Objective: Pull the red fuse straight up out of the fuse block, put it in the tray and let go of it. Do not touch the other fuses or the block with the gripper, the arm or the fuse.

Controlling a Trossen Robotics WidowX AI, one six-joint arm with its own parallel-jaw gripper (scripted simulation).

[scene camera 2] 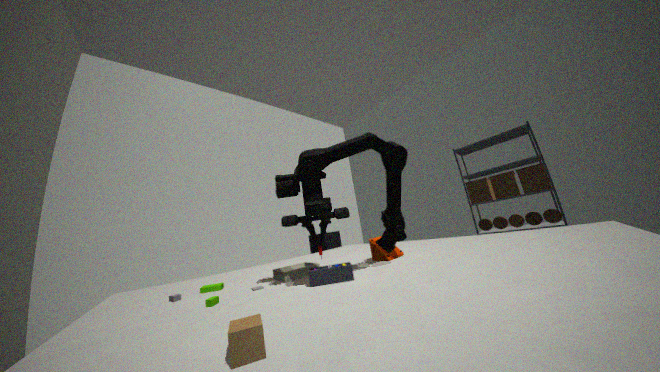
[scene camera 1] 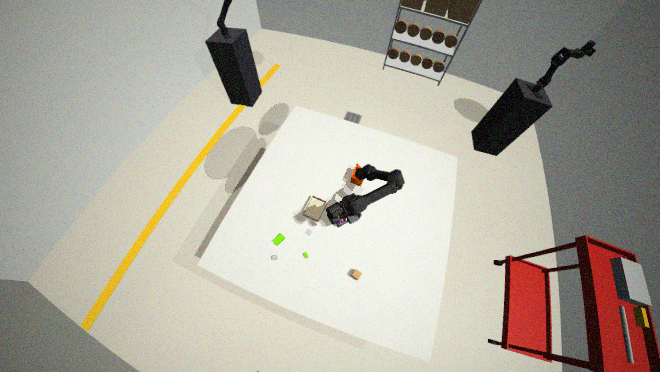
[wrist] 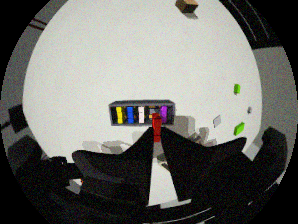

My gripper carries a red fuse.
My gripper is seen too in the wrist view.
